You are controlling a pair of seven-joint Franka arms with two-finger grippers.
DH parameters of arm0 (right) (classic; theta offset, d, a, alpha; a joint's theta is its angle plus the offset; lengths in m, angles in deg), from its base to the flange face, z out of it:
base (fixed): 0 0 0 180
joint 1: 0 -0.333 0 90
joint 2: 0 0 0 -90
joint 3: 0 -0.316 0.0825 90
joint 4: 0 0 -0.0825 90
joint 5: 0 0.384 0 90
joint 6: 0 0 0.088 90
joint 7: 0 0.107 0 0
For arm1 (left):
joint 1: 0 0.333 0 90
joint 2: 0 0 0 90
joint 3: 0 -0.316 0.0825 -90
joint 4: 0 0 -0.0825 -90
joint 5: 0 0.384 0 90
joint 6: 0 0 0.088 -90
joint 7: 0 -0.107 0 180
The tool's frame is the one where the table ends.
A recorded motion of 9 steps. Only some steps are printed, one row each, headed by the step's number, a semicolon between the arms.
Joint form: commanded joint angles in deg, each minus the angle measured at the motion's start. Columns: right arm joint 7, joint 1, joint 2, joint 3, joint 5, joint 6, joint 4; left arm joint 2, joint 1, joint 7, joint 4, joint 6, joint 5, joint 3.
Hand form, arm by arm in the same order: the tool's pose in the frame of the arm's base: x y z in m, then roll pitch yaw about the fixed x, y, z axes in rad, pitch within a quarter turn. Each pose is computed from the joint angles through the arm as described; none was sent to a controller.
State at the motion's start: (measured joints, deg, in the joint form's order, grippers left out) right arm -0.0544 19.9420 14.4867 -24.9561 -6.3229 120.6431 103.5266; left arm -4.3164 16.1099 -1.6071 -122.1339 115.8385 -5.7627 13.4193
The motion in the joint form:
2: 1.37 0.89 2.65 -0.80 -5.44 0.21 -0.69; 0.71 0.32 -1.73 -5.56 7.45 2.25 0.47
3: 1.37 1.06 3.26 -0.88 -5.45 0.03 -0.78; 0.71 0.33 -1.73 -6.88 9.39 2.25 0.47
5: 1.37 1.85 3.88 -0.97 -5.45 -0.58 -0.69; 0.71 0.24 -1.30 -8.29 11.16 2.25 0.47
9: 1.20 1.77 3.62 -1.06 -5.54 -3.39 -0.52; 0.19 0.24 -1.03 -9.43 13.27 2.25 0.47
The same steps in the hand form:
2: 0.6340 0.0249 0.4016 3.0900 -0.0484 0.1451; 0.5170 0.0207 0.3345 3.0717 0.1354 0.0180
3: 0.6347 0.0235 0.3959 3.0953 -0.0377 0.1429; 0.5138 0.0208 0.3275 3.0734 0.1248 0.0201
5: 0.6341 0.0153 0.3881 3.1009 -0.0163 0.1302; 0.5096 0.0199 0.3196 3.0758 0.1191 0.0277
9: 0.6279 0.0162 0.3852 3.0969 0.0315 0.1351; 0.5071 0.0200 0.3098 3.0758 0.1114 0.0343

